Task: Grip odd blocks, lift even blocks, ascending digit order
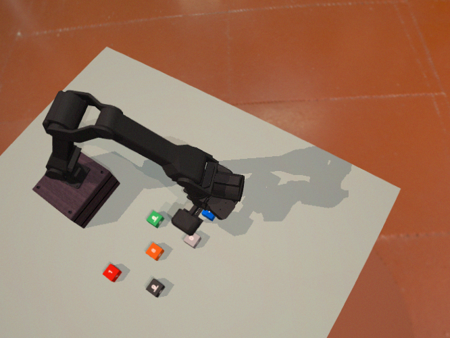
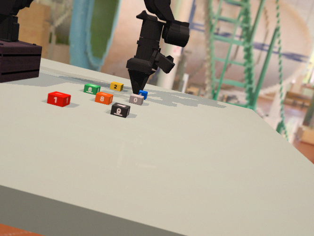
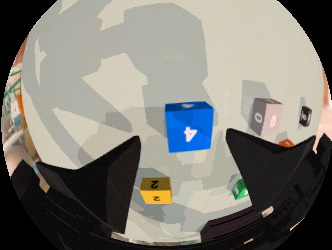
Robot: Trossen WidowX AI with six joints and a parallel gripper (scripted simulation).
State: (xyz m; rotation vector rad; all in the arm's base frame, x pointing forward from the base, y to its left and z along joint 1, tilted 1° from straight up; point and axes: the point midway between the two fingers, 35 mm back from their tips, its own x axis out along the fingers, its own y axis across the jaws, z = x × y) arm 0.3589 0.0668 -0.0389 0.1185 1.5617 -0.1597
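The blue block lies 1 cm ahead of my gripper tip. The rest, counted from my gripper tip: yellow block: 7 cm behind, 4 cm to the left; then green block: 12 cm behind, 8 cm to the right; then grey block: 9 cm to the right.
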